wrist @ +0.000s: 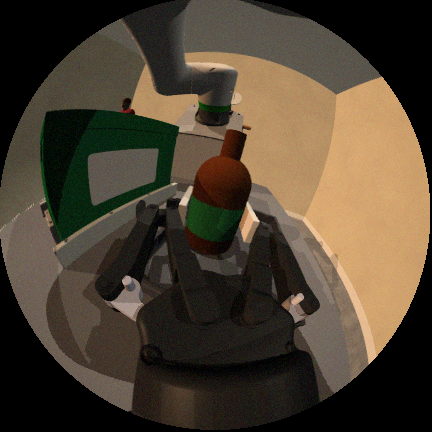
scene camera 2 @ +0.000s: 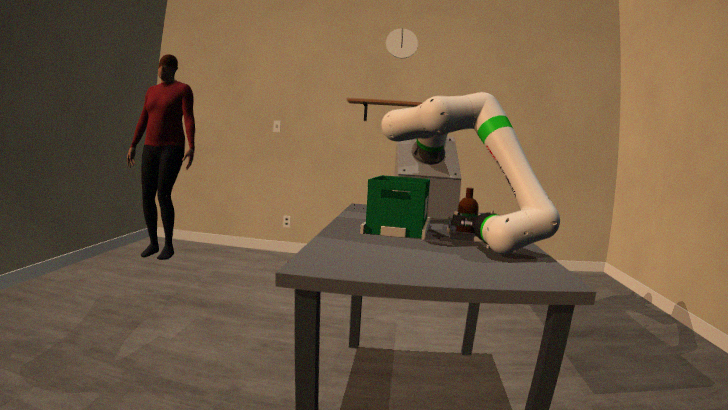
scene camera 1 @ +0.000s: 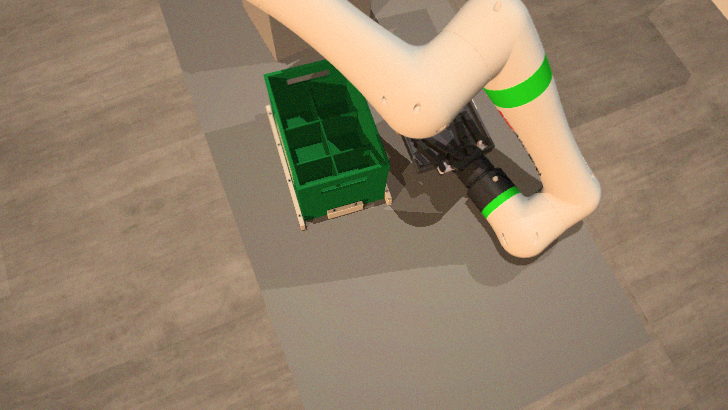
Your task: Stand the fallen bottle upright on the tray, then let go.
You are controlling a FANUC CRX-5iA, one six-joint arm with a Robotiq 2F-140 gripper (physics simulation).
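Places are measured from the arm's base along level axes (x ahead, y left, z up), in millimetres.
Pixels of known places: gripper, fingertip midpoint: (scene camera 2: 465, 216); arm's base at its link origin: (wrist: 211, 117) (scene camera 2: 428, 152).
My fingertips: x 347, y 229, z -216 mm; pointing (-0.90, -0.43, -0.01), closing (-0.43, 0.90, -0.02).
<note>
Ahead of a thing's pixels: the offset from my fingertips to its top centre. "*": to the spot under its first point. Level surfaces: height alone.
The brown bottle @(dy +10, dx +20, dz +104 mm) (scene camera 2: 468, 205) (wrist: 223, 182) with a green label stands upright, neck up, in scene camera 2. It leans a little in the wrist view, which is itself tilted. My gripper (scene camera 2: 463, 222) (wrist: 215, 200) is shut on the bottle's body, with one pale pad on each side of the label. In scene camera 1 the arm hides the bottle and the fingertips. The dark tray @(* dy -33, dx +107, dz -48 mm) (scene camera 1: 411, 155) shows partly under the gripper. The bottle is over the tray; whether its base touches the tray I cannot tell.
A green crate @(dy -226, dx +80, dz +116 mm) (scene camera 1: 343, 192) (scene camera 2: 397, 211) (wrist: 70, 200) with compartments stands left of the gripper, between pale wooden strips on the grey table @(dz -59 mm) (scene camera 1: 433, 331) (scene camera 2: 407, 267). The robot's base box (scene camera 2: 443, 196) is behind. A person (scene camera 2: 168, 117) in a red top stands at the far left.
</note>
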